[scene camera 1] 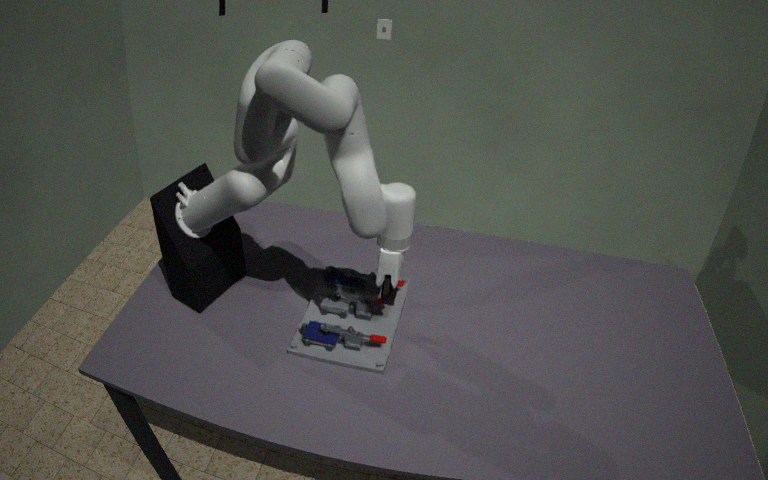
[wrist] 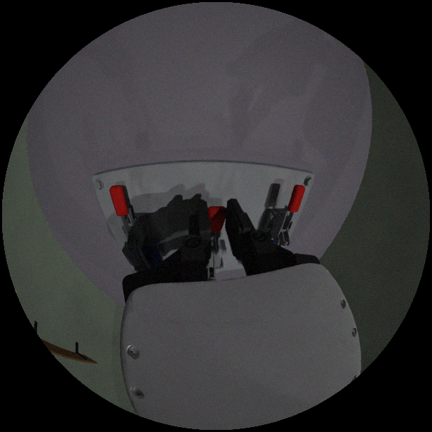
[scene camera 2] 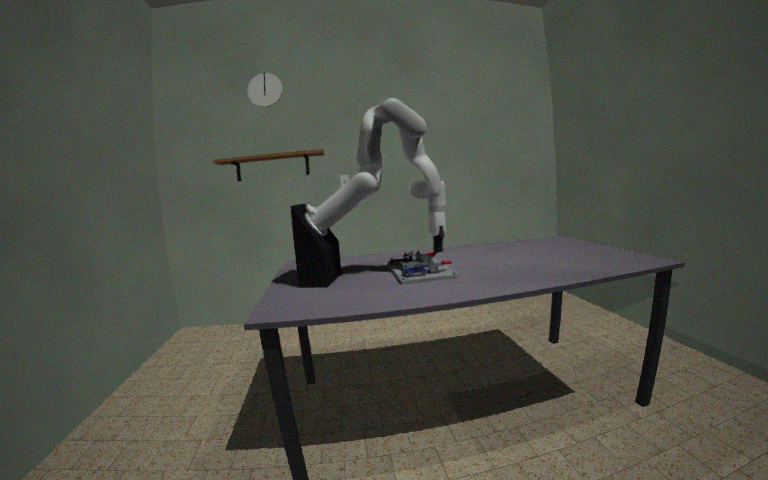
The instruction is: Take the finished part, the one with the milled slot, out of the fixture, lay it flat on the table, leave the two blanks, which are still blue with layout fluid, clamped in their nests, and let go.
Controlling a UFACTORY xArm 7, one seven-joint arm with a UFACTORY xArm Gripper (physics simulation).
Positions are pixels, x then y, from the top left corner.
Labels:
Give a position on a fixture plate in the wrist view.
167, 191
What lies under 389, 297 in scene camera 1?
My gripper.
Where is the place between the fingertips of my gripper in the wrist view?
At 215, 213

